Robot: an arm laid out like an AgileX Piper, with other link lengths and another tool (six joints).
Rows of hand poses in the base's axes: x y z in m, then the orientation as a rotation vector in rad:
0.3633 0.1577 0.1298 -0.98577 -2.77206 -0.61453
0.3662 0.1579 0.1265 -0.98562 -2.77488 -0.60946
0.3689 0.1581 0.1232 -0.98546 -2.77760 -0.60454
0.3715 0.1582 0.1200 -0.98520 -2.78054 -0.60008
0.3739 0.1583 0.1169 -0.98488 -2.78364 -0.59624
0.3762 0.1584 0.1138 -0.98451 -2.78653 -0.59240
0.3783 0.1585 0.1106 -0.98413 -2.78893 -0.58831
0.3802 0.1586 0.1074 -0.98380 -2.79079 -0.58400
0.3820 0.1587 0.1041 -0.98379 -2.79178 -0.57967
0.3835 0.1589 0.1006 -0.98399 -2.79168 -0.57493
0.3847 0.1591 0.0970 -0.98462 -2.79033 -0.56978
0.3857 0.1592 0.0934 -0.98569 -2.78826 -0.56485
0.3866 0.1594 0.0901 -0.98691 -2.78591 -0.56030
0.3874 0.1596 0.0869 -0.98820 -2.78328 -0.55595
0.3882 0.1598 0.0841 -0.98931 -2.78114 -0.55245
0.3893 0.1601 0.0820 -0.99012 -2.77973 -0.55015
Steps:
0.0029 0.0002 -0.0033 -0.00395 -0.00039 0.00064
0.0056 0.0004 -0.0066 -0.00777 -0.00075 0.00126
0.0082 0.0005 -0.0098 -0.01142 -0.00148 0.00192
0.0106 0.0006 -0.0129 -0.01478 -0.00259 0.00256
0.0129 0.0007 -0.0160 -0.01805 -0.00352 0.00324
0.0150 0.0008 -0.0192 -0.02125 -0.00394 0.00392
0.0169 0.0009 -0.0224 -0.02435 -0.00382 0.00456
0.0187 0.0010 -0.0257 -0.02714 -0.00299 0.00496
0.0202 0.0012 -0.0292 -0.02974 -0.00111 0.00522
0.0214 0.0014 -0.0328 -0.03210 0.00194 0.00517
0.0224 0.0015 -0.0364 -0.03412 0.00545 0.00478
0.0233 0.0017 -0.0397 -0.03584 0.00903 0.00425
0.0241 0.0019 -0.0429 -0.03734 0.01276 0.00364
0.0249 0.0021 -0.0457 -0.03856 0.01577 0.00310
0.0260 0.0024 -0.0478 -0.03937 0.01774 0.00269

